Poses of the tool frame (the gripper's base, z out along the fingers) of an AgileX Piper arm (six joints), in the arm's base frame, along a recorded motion.
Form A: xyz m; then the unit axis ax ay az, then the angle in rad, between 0 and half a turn.
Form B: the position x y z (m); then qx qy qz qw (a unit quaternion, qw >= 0). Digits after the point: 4 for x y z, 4 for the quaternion.
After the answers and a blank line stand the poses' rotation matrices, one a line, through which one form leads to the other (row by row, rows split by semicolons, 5 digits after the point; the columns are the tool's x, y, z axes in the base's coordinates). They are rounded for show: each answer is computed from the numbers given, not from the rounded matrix.
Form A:
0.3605 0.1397 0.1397 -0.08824 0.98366 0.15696 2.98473
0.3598 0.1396 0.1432 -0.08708 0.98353 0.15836 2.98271
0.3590 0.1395 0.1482 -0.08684 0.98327 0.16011 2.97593
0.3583 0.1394 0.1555 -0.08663 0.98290 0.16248 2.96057
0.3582 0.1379 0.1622 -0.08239 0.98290 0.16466 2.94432
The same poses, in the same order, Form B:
0.3605 0.1397 0.1397 -0.0880 0.9806 0.1565 0.0784
0.3598 0.1396 0.1432 -0.0868 0.9804 0.1579 0.0794
0.3590 0.1395 0.1482 -0.0865 0.9799 0.1596 0.0827
0.3583 0.1394 0.1555 -0.0863 0.9789 0.1618 0.0904
0.3582 0.1379 0.1622 -0.0820 0.9781 0.1639 0.0985

-0.97225 -0.19705 0.12614; -0.14801 0.93555 0.32068; -0.18120 0.29311 -0.93875
-0.97233 -0.19527 0.12820; -0.14516 0.93509 0.32332; -0.18302 0.29577 -0.93756
-0.97133 -0.19601 0.13453; -0.14320 0.93410 0.32703; -0.18977 0.29839 -0.93539
-0.96877 -0.19816 0.14904; -0.13965 0.93274 0.33239; -0.20488 0.30120 -0.93129
-0.96716 -0.19267 0.16577; -0.12812 0.93286 0.33670; -0.21951 0.30440 -0.92690

